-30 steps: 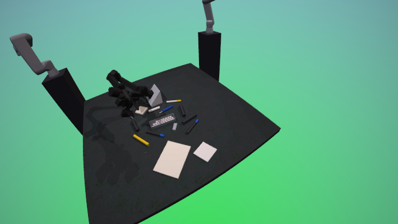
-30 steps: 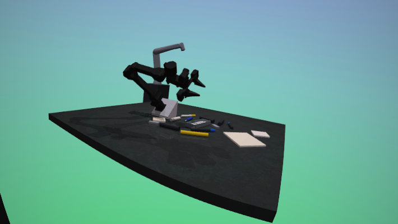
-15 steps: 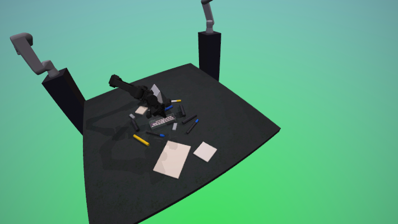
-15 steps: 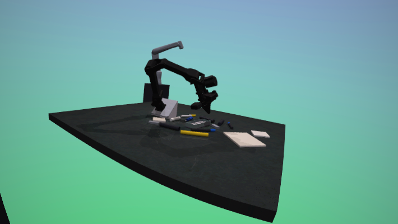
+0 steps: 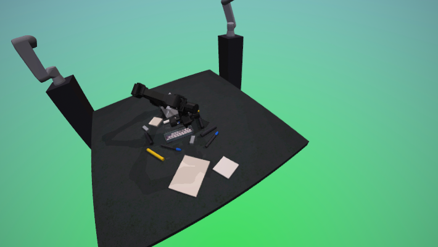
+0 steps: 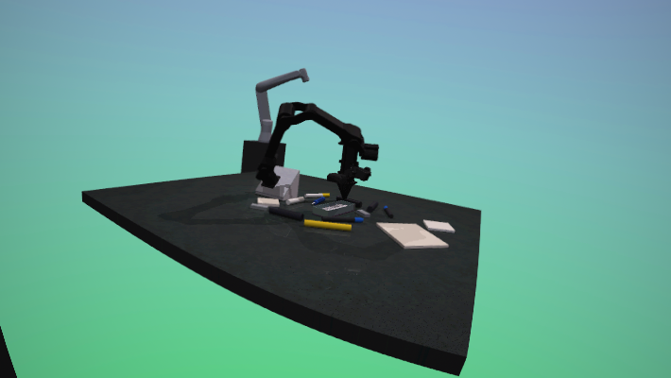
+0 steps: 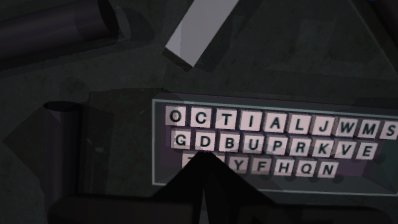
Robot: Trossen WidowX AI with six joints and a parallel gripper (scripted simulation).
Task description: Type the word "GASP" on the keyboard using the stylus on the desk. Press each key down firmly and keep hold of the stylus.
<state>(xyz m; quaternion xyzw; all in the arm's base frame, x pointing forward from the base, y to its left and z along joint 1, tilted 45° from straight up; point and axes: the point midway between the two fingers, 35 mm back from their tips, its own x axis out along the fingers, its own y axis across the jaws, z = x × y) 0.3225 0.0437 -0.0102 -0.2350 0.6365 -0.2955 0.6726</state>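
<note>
Now: gripper tip 12 cm past the blue stylus, 1 cm to the left of it and 3 cm above it. Also, from my gripper tip: yellow marker: 7 cm ahead, 25 cm to the right, 3 cm below; then grey block: 8 cm ahead, 4 cm below; then white yellow-tipped pen: 17 cm behind, 12 cm to the left, 3 cm below.
</note>
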